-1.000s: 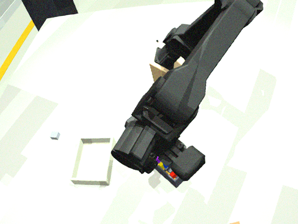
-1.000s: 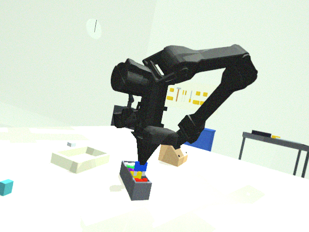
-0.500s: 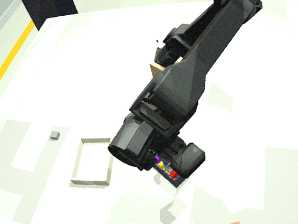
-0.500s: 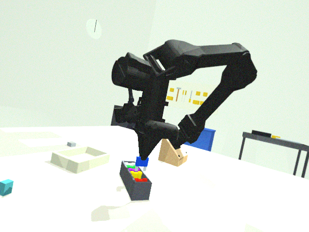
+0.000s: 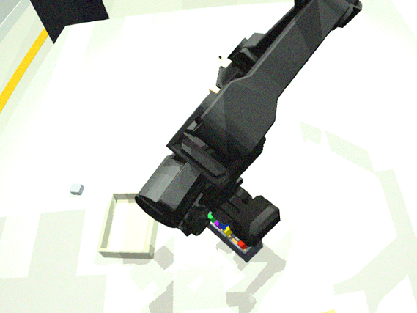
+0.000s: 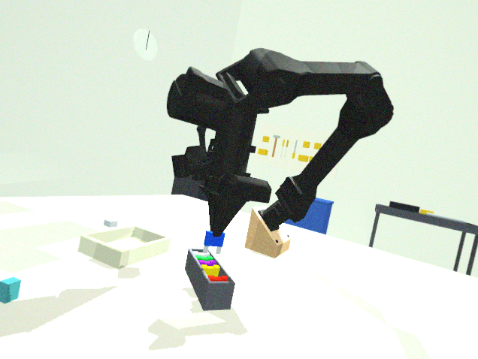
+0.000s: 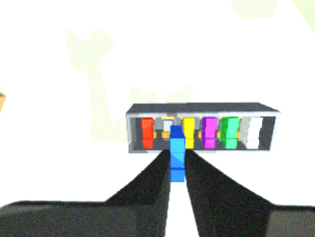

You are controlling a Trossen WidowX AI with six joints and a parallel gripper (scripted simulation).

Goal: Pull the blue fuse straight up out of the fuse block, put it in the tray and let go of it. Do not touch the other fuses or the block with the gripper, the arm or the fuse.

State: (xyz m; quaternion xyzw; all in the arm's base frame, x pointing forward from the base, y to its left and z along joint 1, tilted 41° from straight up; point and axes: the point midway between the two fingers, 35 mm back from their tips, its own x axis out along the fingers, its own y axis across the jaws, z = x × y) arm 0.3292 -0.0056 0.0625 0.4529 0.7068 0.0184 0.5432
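Now: gripper tip 20 cm to the left of the cream tray, 9 cm above it and 2 cm past it. From my gripper tip the other things lie so: blue fuse (1 cm below); red fuse (7 cm below, 2 cm to the left, 1 cm ahead); yellow fuse (7 cm below, 2 cm behind, 1 cm to the right).
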